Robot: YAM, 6 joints.
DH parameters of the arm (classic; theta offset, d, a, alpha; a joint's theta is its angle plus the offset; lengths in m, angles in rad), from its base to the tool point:
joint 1: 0 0.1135 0.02 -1.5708
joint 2: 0 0 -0.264 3.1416
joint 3: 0.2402 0 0.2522 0
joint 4: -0.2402 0 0.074 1.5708
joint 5: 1.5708 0 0 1.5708
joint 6: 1.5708 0.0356 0 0
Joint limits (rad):
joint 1: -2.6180..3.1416
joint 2: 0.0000..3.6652
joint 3: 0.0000..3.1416
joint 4: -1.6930..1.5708
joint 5: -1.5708..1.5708
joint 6: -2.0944..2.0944
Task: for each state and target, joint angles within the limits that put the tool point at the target. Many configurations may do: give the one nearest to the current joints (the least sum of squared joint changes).
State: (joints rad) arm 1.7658 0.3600 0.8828 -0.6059 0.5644 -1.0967
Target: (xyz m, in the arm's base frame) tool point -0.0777 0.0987 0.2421
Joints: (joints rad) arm 2.3477 0.5521 0.5373 -0.6540 0.3978 -1.0967
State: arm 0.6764 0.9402 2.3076 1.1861 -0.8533 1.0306
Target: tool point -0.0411 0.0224 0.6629
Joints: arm 0.2433 1.1550 2.0770 1.2102 -1.0948 1.0306
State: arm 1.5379 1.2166 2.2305 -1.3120 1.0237 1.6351
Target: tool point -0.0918 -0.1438 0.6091
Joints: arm 0.8337 0.8872 2.6116 -1.0681 0.9371 1.6351
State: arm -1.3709 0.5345 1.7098 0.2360 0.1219 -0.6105
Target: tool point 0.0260 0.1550 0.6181
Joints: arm -1.7452 0.5834 1.7887 0.2590 0.0364 -0.6105
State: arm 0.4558 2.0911 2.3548 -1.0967 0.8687 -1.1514
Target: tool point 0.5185 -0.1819 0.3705
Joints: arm -0.2948 2.4768 2.7214 -0.4789 0.7173 -1.1514
